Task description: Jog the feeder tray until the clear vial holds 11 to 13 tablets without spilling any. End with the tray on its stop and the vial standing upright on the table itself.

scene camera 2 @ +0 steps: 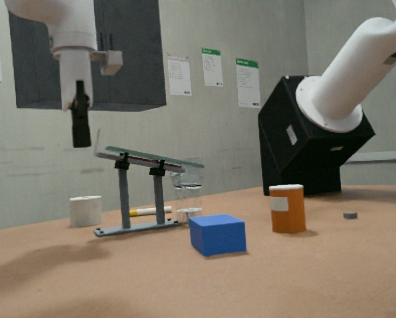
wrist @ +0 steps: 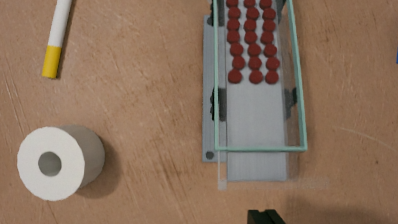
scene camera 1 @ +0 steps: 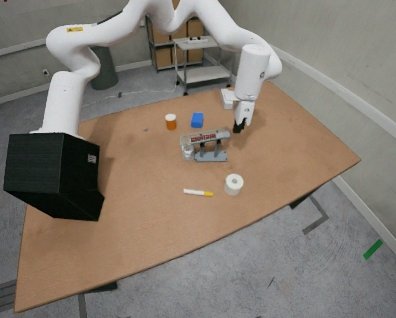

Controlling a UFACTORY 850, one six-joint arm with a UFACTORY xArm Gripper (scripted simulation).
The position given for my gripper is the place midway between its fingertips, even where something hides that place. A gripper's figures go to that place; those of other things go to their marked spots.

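Scene:
Here is my gripper (scene camera 2: 82, 147), and it is 81 cm from the lens. I also see a blue block (scene camera 2: 217, 234), which is 56 cm from the lens. So the blue block is nearer to the lens than my gripper.

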